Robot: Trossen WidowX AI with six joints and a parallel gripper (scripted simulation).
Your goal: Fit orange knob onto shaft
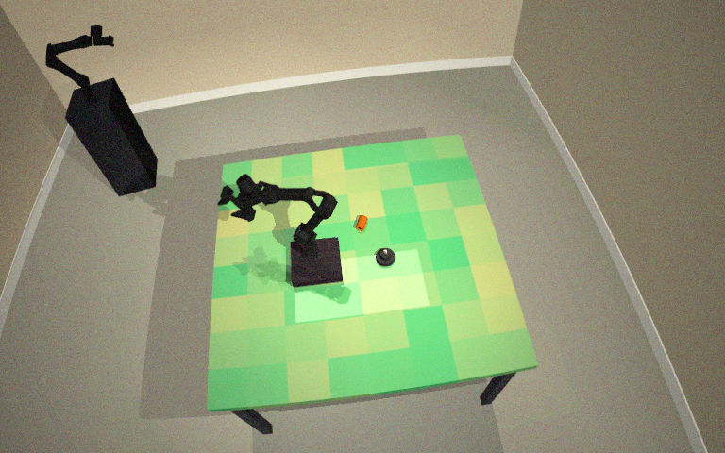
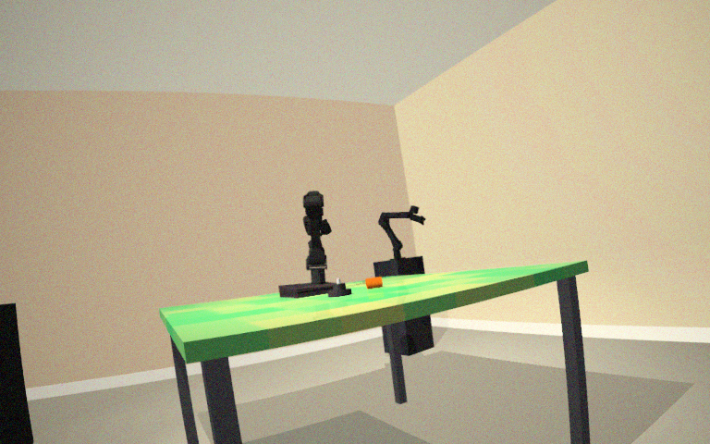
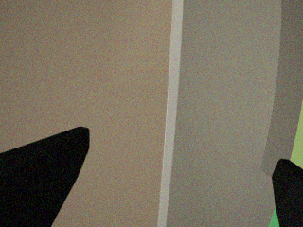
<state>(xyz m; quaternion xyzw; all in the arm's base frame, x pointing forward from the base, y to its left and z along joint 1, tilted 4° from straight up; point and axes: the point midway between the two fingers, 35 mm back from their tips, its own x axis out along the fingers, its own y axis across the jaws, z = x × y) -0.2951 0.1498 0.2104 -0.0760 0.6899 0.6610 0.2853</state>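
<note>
Right now my gripper tip is 58 cm short of the orange knob, 6 cm to the left of it and 23 cm above it. Round my gripper tip: round dark pedestal 63 cm ahead, 27 cm to the right, 22 cm below.
</note>
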